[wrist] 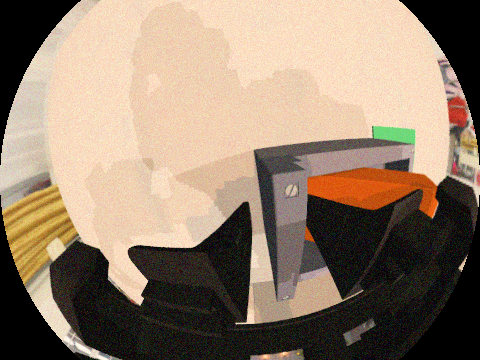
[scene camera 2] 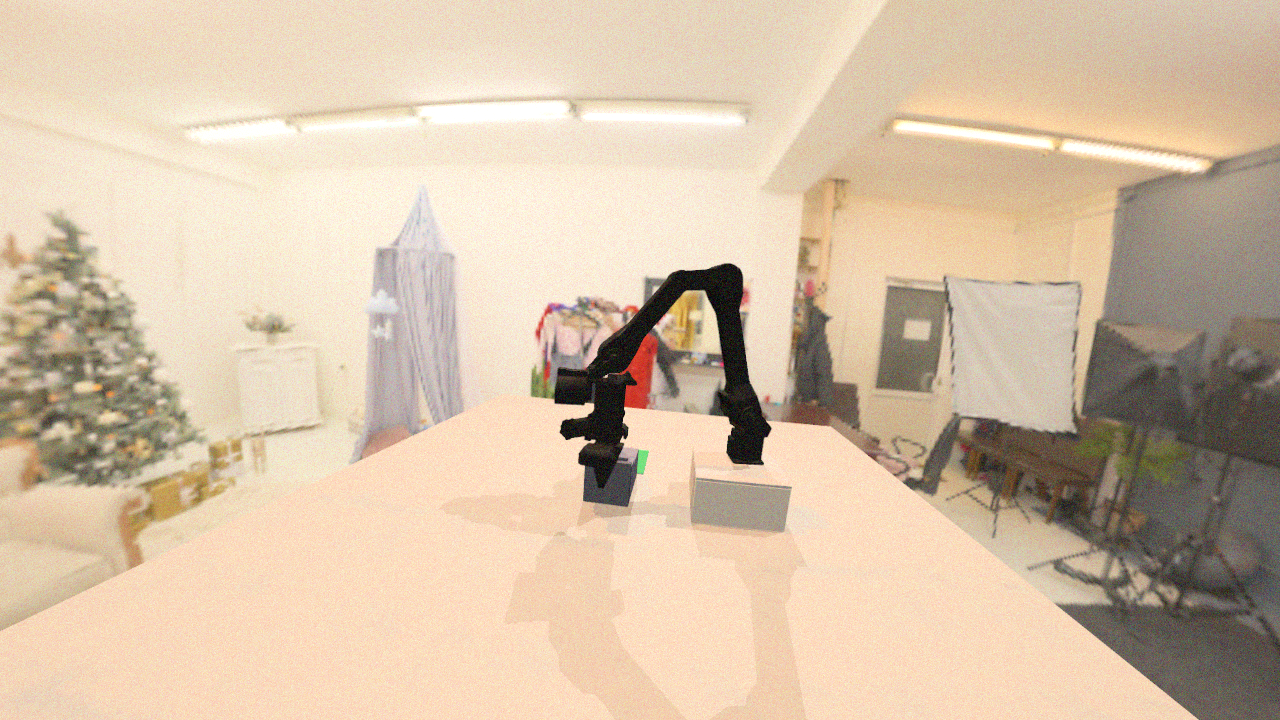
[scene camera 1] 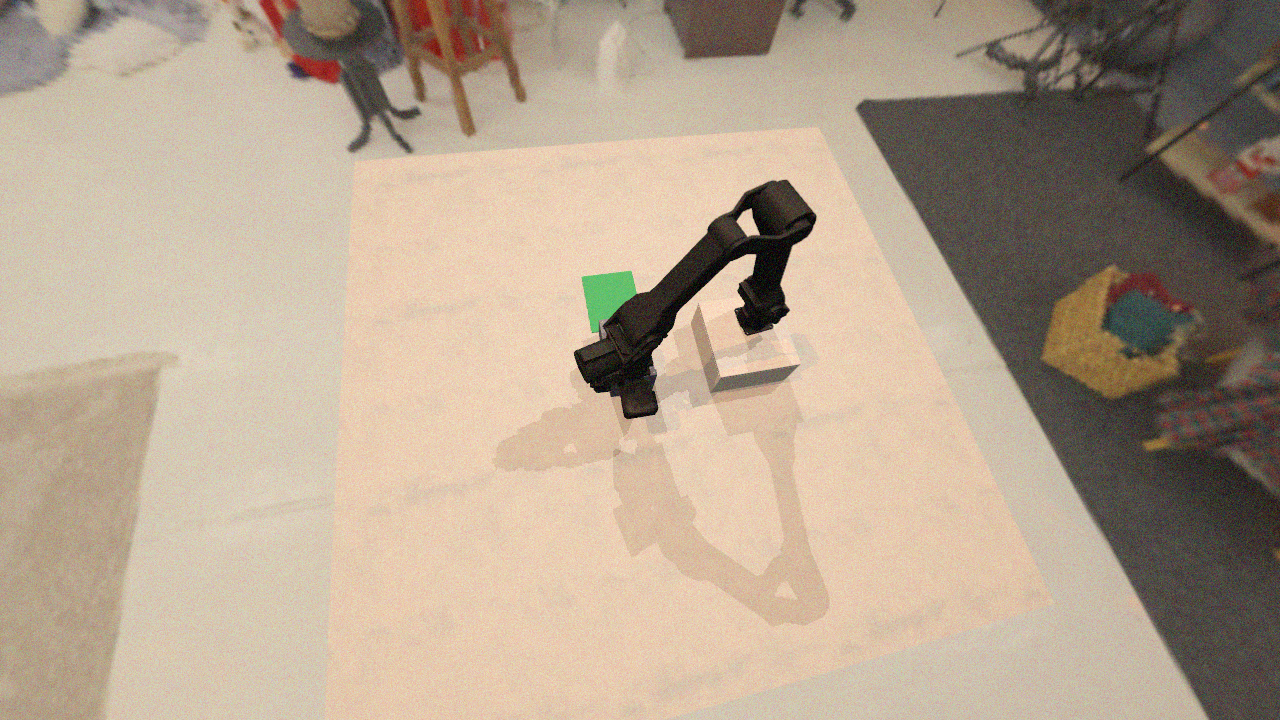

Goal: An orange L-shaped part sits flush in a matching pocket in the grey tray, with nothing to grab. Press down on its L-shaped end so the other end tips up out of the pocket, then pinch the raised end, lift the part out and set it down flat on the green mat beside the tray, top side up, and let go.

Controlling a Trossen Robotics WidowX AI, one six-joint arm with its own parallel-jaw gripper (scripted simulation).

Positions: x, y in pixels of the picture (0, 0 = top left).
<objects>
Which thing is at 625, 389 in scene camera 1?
The gripper.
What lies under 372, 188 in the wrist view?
An orange L-shaped part.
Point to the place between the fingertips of the gripper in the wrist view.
273, 203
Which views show the gripper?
The wrist view, scene camera 2 and scene camera 1: all of them.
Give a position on a green mat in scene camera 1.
At 604, 293
</objects>
